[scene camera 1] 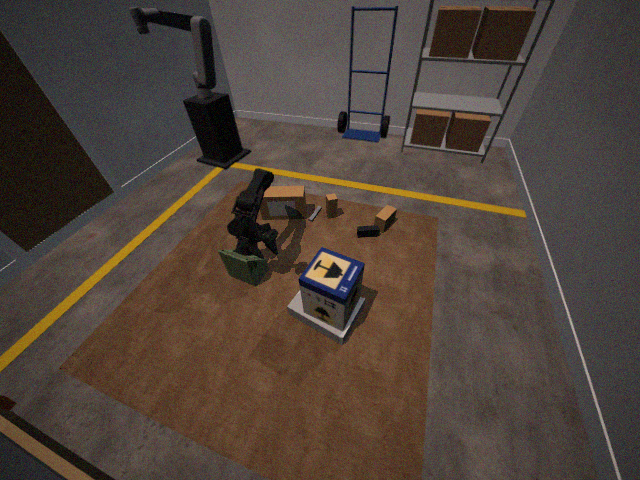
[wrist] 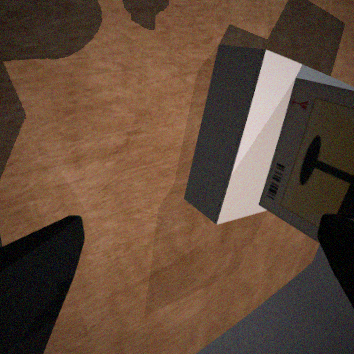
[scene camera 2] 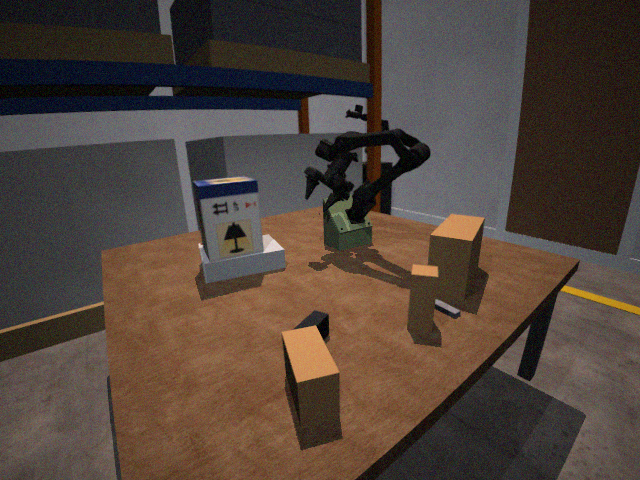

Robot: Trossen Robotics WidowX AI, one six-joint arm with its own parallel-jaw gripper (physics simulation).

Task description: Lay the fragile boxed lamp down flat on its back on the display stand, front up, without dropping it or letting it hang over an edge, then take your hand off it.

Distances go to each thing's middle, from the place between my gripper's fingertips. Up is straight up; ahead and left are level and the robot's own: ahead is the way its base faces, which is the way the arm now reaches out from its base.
The boxed lamp (scene camera 2: 228, 209) is 30 cm ahead of my hand and 3 cm to the right of it. From my hand the other things lie so: stand (scene camera 2: 273, 258): 27 cm ahead, 14 cm below, 3 cm to the right.
